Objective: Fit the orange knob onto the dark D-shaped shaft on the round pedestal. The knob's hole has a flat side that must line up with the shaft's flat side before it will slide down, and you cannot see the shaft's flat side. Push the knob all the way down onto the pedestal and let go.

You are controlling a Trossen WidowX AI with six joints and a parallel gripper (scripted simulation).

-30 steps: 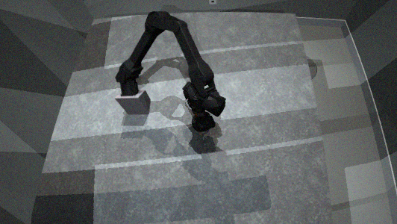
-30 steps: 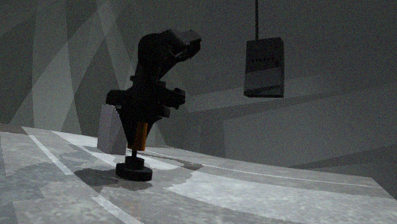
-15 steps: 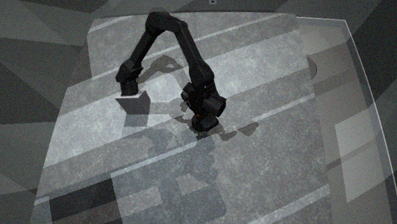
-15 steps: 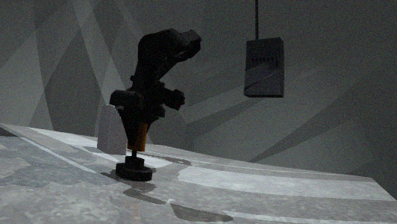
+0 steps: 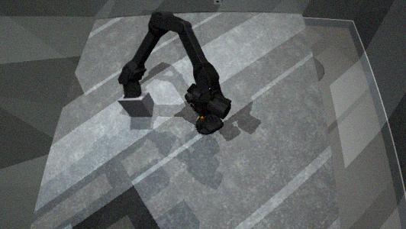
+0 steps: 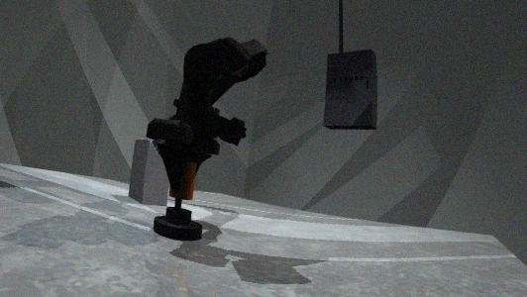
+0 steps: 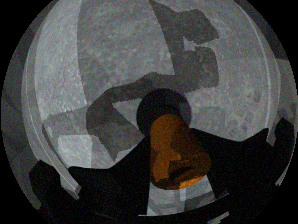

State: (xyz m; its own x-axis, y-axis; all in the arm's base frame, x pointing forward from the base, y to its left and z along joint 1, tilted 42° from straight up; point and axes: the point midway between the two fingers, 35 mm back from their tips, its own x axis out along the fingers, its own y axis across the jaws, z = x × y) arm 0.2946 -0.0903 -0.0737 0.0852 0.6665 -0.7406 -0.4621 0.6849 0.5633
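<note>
My gripper tip is now 20 mm below the knob. The rest, counted from my gripper tip: dark pedestal: 40 mm below.
</note>
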